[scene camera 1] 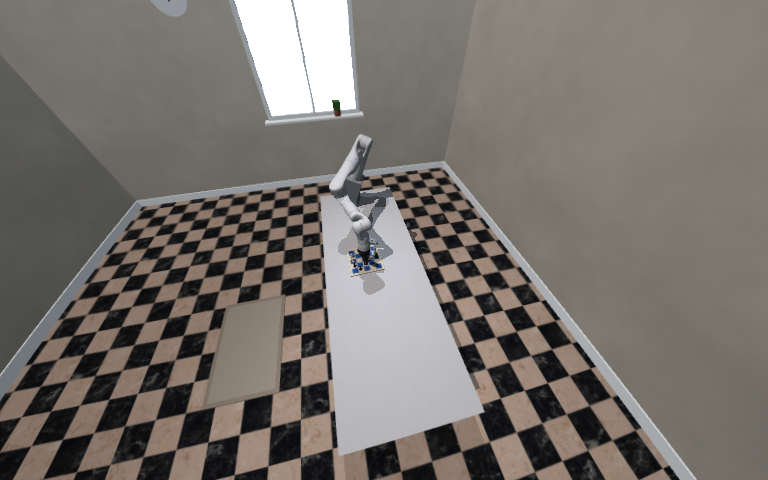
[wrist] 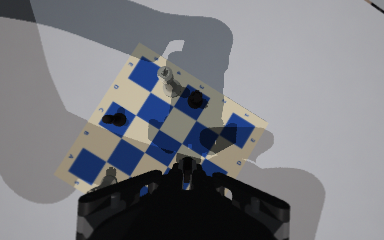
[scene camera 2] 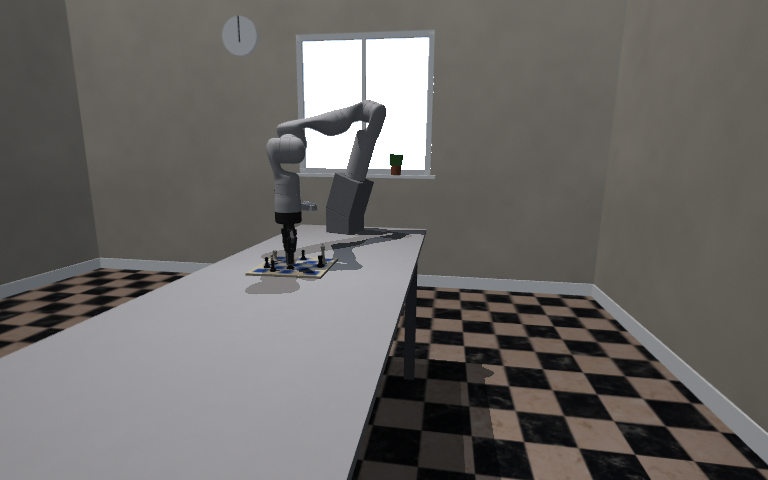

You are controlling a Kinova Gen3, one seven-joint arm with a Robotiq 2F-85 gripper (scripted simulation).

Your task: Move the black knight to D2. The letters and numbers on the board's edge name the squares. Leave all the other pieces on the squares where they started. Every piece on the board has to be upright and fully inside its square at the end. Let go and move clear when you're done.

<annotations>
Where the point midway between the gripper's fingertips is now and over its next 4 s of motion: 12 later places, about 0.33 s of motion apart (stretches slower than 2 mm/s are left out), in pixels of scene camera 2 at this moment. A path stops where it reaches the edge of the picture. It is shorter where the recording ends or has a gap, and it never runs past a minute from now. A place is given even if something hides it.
My gripper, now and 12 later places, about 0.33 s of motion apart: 290,264; 291,254; 290,237; 289,231; 299,231; 302,231; 302,233; 301,243; 302,256; 302,262; 303,263; 303,264; 303,264
</annotations>
